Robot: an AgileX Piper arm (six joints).
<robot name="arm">
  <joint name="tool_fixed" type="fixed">
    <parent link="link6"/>
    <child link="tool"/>
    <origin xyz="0 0 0" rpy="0 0 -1.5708"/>
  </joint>
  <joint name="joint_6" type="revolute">
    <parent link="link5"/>
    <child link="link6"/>
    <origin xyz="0 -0.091 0" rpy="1.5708 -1.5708 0"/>
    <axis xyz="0 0 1"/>
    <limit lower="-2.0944" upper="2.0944"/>
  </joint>
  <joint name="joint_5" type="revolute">
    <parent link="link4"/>
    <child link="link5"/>
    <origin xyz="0 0 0" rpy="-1.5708 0 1.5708"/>
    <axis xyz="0 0 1"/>
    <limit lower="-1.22" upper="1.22"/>
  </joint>
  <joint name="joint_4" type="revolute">
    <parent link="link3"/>
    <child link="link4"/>
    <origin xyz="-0.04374 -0.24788 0" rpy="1.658 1.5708 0"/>
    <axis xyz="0 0 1"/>
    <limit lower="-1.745" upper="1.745"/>
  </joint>
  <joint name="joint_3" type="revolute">
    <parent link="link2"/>
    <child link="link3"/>
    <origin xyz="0.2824 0.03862 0" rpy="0 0 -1.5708"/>
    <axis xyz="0 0 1"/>
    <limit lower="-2.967" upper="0"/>
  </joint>
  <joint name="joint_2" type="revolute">
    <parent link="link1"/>
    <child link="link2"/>
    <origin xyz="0 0 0" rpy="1.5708 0 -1.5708"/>
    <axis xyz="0 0 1"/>
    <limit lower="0" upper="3.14"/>
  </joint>
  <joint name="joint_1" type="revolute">
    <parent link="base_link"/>
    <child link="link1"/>
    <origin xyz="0 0 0.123" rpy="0 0 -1.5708"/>
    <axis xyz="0 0 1"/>
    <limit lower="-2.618" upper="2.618"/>
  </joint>
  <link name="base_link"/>
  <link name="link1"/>
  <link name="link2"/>
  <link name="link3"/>
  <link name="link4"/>
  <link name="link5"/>
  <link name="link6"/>
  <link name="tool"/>
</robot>
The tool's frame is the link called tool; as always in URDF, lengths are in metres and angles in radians.
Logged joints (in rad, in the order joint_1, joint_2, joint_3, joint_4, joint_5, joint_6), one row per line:
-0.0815, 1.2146, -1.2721, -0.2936, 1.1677, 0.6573
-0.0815, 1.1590, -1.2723, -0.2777, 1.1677, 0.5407
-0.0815, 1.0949, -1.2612, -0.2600, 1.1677, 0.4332
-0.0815, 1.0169, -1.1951, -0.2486, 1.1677, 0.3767
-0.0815, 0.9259, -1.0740, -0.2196, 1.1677, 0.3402
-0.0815, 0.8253, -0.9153, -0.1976, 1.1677, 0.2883
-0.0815, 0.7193, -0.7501, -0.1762, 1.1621, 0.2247
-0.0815, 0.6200, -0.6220, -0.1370, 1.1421, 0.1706
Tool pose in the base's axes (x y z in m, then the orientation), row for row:
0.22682, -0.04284, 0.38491, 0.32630, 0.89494, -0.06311, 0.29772
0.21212, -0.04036, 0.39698, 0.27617, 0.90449, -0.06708, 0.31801
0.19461, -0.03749, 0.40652, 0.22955, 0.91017, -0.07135, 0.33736
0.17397, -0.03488, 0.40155, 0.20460, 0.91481, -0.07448, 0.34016
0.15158, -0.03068, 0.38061, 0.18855, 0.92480, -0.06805, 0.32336
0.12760, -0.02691, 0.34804, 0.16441, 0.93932, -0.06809, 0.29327
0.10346, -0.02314, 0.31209, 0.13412, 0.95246, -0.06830, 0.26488
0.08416, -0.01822, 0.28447, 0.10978, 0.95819, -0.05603, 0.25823
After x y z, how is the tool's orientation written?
As a quaternion, x y z w.
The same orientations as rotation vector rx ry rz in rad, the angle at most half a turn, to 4 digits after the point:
0.8671, 2.3783, -0.1677
0.7266, 2.3796, -0.1765
0.5982, 2.3720, -0.1859
0.5325, 2.3809, -0.1938
0.4948, 2.4267, -0.1786
0.4379, 2.5018, -0.1814
0.3624, 2.5735, -0.1845
0.2976, 2.5978, -0.1519

